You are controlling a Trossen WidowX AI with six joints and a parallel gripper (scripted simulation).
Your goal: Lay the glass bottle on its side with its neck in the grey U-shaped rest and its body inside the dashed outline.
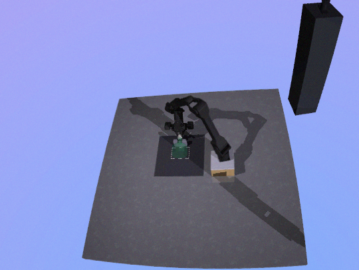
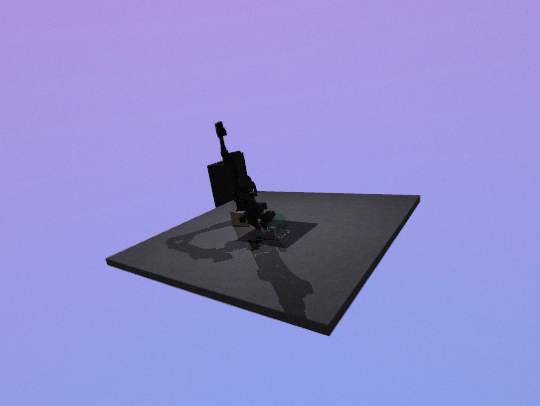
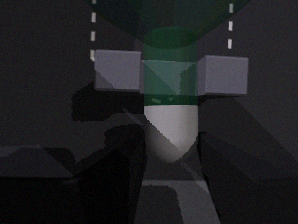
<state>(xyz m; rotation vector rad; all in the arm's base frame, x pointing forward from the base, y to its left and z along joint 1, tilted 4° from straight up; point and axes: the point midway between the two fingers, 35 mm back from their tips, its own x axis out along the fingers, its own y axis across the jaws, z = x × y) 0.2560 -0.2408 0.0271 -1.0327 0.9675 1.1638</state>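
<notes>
My gripper tip is 1 cm short of the green glass bottle and 5 cm to the right of it. The rest, counted from my gripper tip: dark mat 2 cm ahead, 11 cm to the left, 6 cm below.
</notes>
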